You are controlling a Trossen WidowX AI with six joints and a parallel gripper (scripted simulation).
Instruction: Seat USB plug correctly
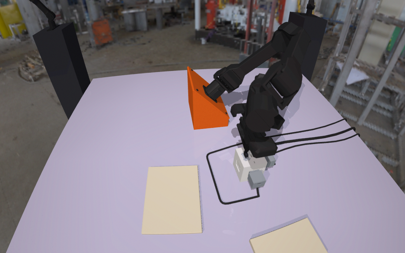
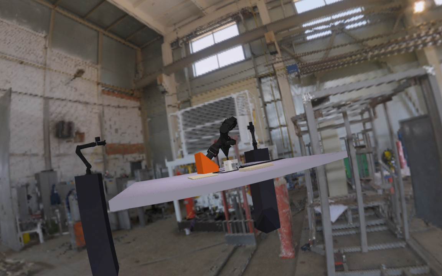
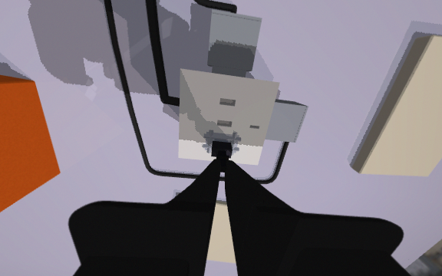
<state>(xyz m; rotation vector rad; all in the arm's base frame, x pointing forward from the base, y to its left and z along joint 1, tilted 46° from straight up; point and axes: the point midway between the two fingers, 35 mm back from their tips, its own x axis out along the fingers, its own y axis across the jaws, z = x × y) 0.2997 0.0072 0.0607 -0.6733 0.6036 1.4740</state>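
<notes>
My gripper tip is 20 mm above the black USB plug. From my gripper tip the other things lie so: beige pad (230 mm to the right, 100 mm below, 60 mm ahead).
</notes>
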